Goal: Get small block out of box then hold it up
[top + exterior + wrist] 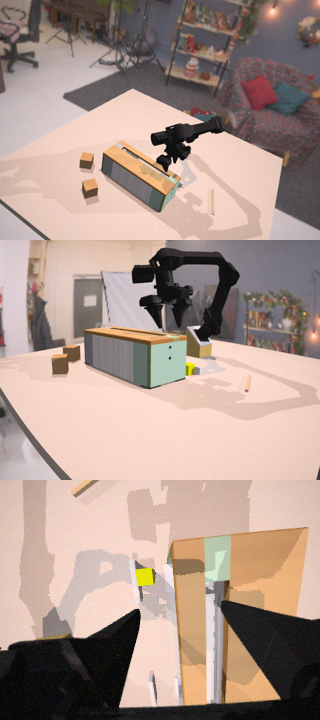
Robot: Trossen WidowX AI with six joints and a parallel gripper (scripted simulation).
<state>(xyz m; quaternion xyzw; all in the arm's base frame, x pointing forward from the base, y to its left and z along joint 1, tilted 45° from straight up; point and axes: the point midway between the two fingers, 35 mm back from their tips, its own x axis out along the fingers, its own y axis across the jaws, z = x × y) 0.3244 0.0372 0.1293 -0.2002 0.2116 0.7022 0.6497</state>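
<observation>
My gripper tip is 13 cm above the yellow block, 5 cm past it and 3 cm to the right of it. From my gripper tip the other things lie so: thin wooden stick (24 cm to the left, 14 cm below, 11 cm behind); box (12 cm to the right, 9 cm below, 3 cm ahead).
</observation>
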